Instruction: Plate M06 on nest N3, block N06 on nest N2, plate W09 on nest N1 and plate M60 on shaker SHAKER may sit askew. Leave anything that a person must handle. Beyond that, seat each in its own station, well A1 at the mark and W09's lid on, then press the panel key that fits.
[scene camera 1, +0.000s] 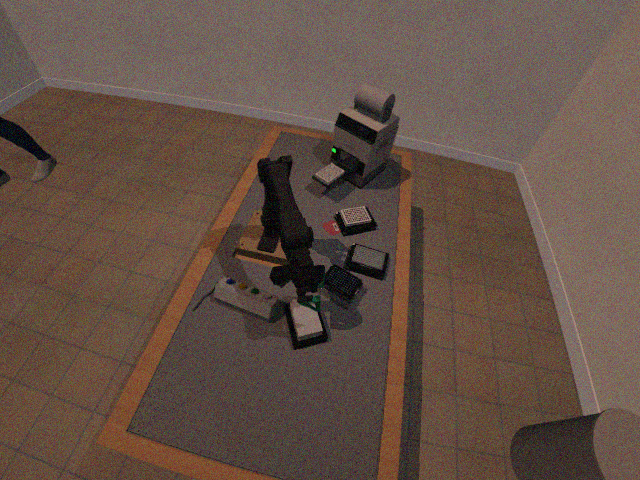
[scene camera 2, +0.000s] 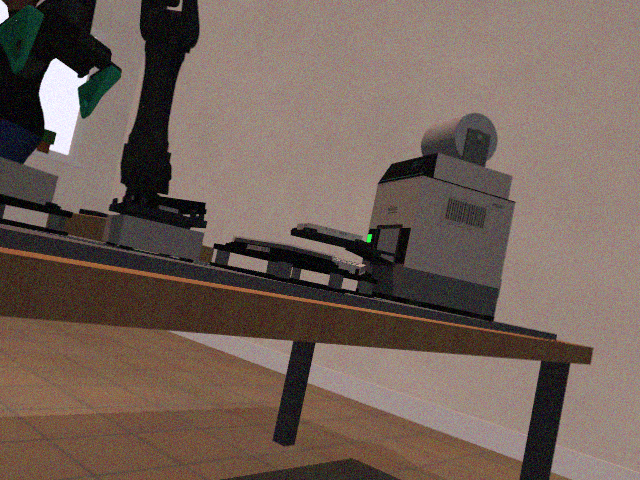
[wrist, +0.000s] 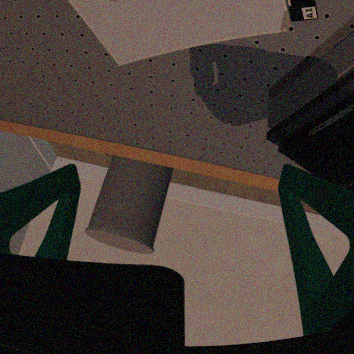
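My gripper (scene camera 1: 316, 293) (scene camera 2: 51, 94) (wrist: 179, 175) is open and empty, its green fingers wide apart, high above the stations. Below it, a pale block-like piece (scene camera 1: 306, 319) (scene camera 2: 25, 180) (wrist: 185, 25) sits in a black holder (scene camera 1: 310, 343), an A1 tag (wrist: 309, 12) beside it. A dark plate (scene camera 1: 343, 281) lies on a station beside that. A grey plate (scene camera 1: 368, 256) and a white welled plate (scene camera 1: 356, 215) lie on two black holders farther along. The labels on these pieces are unreadable, so I cannot tell which is which. The key panel (scene camera 1: 242, 301) has coloured keys.
A boxy instrument (scene camera 1: 361, 139) (scene camera 2: 449, 227) with a roll on top and a green light holds a pale plate (scene camera 1: 329, 174) on its outstretched tray. A red card (scene camera 1: 330, 227) lies by the white plate's holder. A person's leg (scene camera 1: 23, 139) shows at far left. A grey cylinder (wrist: 131, 205) is beyond the table edge.
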